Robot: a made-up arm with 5 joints.
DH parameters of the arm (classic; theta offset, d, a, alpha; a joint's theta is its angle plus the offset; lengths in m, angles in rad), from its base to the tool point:
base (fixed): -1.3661 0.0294 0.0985 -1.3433
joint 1: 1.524 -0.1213 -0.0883 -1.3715
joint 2: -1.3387 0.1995 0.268 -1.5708
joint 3: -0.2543 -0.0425 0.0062 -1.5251
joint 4: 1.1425 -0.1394 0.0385 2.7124
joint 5: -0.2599 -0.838 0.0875 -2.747
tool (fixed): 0.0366 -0.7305 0 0
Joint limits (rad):
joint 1: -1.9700..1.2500
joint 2: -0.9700..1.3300
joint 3: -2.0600..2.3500
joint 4: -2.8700..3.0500
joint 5: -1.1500..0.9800
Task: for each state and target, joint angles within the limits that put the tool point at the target. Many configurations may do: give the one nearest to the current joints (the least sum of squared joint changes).
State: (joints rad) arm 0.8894 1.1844 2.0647 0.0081 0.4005
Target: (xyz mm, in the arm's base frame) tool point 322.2 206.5 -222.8
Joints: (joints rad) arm 0.0723 1.3156 2.3500 -0.1163 0.4114
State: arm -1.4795 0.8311 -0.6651 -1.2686 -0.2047
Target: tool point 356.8 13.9 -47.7
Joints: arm -1.6219 0.9797 -0.5538 -1.1709 -0.3604
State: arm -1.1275 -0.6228 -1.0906 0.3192 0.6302
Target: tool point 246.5 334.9 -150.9
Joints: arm -1.6901 0.0251 -0.9881 -0.2955 0.9800
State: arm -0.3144 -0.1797 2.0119 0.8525 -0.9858
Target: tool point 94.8 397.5 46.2
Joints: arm -0.1378 -0.2504 1.2749 0.3627 -0.5159
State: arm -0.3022 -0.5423 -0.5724 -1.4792 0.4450
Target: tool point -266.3 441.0 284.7
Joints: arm -0.5123 -0.9700 -0.6246 -0.9567 0.3963
